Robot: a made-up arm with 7 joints.
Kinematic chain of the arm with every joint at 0, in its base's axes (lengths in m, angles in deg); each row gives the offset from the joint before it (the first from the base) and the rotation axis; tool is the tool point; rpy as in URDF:
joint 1: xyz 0 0 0.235 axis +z
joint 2: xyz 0 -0.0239 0.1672 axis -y
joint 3: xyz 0 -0.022 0.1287 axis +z
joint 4: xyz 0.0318 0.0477 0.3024 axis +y
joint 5: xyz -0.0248 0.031 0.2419 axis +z
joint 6: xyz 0 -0.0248 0.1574 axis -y
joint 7: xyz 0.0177 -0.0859 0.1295 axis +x
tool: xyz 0 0 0 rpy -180 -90 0
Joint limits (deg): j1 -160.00..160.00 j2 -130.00..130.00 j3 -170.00..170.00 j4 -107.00..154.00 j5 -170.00..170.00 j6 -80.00..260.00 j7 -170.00..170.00
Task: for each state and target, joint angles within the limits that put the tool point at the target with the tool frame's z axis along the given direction. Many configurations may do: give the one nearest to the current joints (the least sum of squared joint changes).
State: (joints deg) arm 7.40 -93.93 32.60 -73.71 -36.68 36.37 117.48
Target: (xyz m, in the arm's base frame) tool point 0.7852 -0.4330 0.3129 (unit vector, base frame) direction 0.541 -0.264 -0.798
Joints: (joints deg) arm -14.26 -112.92 39.65 -24.69 -33.12 40.24 117.48
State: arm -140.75 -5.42 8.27 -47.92 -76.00 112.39 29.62
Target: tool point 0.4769 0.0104 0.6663 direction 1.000 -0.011 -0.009
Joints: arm -155.35 15.73 -21.22 -71.54 -44.99 96.68 29.62
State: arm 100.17 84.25 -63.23 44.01 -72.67 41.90 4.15
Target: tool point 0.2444 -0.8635 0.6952 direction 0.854 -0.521 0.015
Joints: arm 97.92 85.57 -57.88 36.54 -72.91 62.58 4.15
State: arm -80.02 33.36 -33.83 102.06 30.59 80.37 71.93
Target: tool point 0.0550 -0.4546 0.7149 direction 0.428 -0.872 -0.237
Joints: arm -54.52 1.33 -12.20 103.88 67.00 87.05 71.93
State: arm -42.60 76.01 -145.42 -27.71 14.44 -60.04 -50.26
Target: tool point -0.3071 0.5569 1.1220 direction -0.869 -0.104 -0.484
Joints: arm -70.82 37.66 -157.18 -5.44 40.86 -19.74 -50.26
